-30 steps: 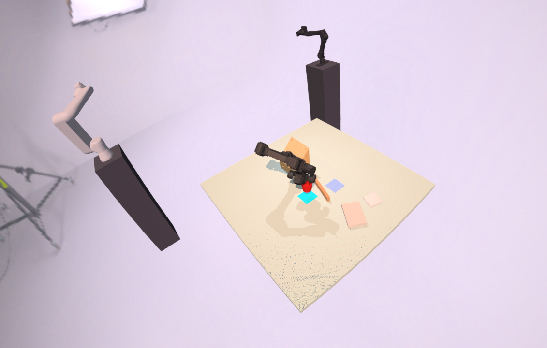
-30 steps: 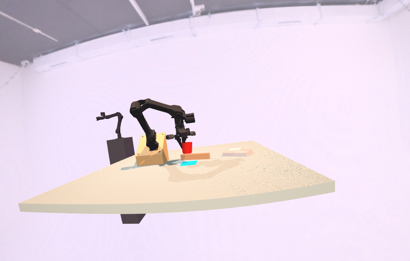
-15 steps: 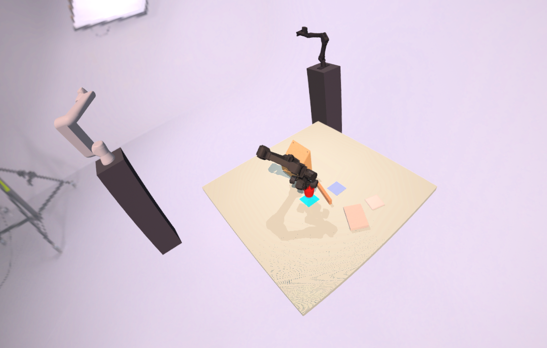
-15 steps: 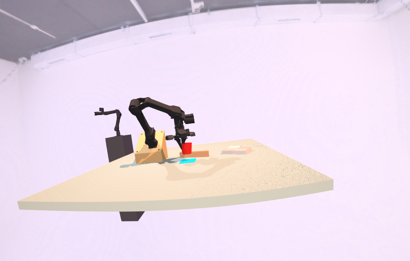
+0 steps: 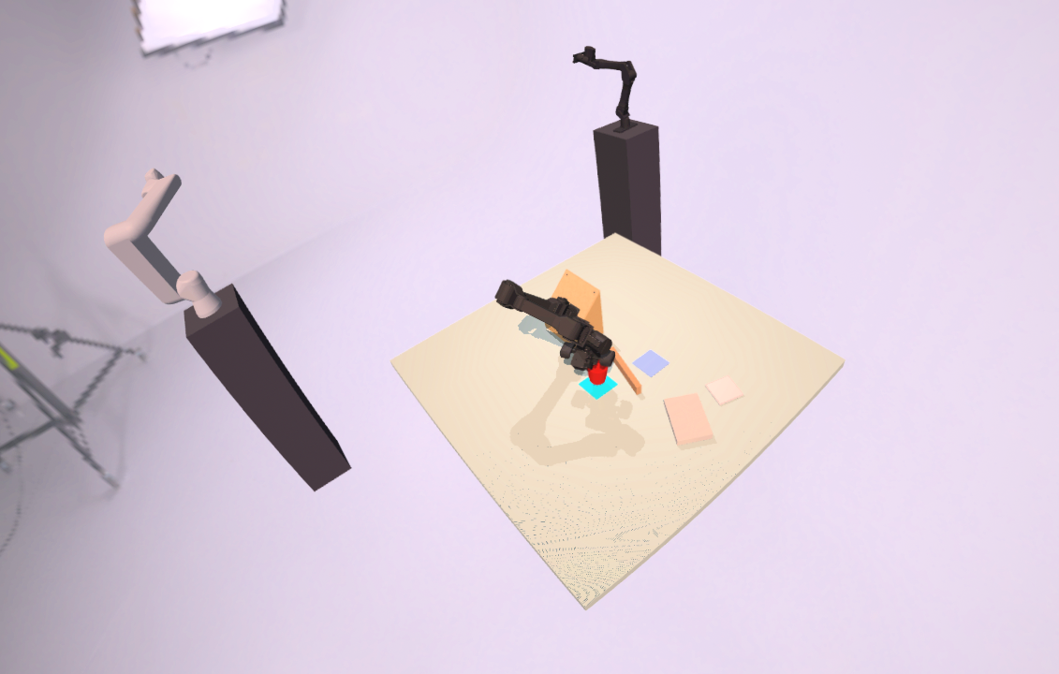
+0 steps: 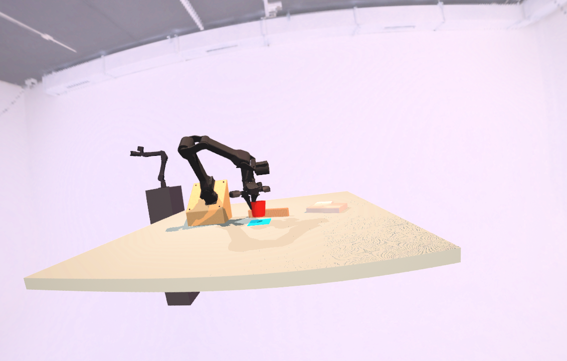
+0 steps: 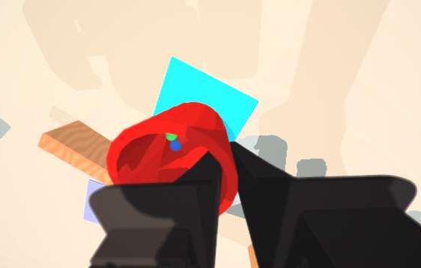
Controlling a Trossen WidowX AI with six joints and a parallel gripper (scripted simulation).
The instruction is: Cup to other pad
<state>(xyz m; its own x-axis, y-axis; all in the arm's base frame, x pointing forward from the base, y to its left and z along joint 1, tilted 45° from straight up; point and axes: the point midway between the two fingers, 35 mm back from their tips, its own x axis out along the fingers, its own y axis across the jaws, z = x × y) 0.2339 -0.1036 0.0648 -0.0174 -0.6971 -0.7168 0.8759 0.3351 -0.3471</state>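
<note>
The cyan pad is 80 mm below my gripper tip, 20 mm ahead of it and 10 mm to the left of it. Also, from my gripper tip: red cup: 30 mm ahead, 10 mm to the left; then orange wooden bar: 120 mm to the left, 60 mm below, 60 mm ahead.
</note>
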